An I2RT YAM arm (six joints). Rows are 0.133 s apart.
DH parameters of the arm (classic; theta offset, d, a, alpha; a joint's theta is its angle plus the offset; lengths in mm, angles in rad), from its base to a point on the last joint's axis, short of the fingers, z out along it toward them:
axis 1: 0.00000 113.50 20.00 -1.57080
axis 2: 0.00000 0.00 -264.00 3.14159
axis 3: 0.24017 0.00 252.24 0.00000
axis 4: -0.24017 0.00 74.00 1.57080
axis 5: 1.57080 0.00 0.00 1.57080
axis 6: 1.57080 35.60 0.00 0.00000
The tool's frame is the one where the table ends.
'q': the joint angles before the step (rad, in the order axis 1, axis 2, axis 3, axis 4, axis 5, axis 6). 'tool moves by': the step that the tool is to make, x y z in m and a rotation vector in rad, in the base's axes. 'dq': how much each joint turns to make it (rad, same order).
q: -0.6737 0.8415 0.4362 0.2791 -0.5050 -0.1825
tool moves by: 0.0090 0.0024 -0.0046 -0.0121 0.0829 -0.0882
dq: 0.0620 0.0298 0.0236 -0.0686 0.1578 -0.0375
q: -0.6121 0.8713 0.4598 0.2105 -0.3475 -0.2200
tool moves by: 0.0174 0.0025 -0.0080 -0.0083 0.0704 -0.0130
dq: 0.0696 0.0842 0.0243 -0.0024 0.0908 -0.0264
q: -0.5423 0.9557 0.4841 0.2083 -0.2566 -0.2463
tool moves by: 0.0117 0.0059 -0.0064 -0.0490 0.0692 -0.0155
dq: 0.0644 0.0489 0.0143 -0.0126 0.0983 -0.0519
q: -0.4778 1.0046 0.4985 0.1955 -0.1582 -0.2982
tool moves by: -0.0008 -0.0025 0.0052 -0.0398 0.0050 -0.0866
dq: 0.0038 -0.0074 0.0132 -0.0078 0.0975 -0.0089
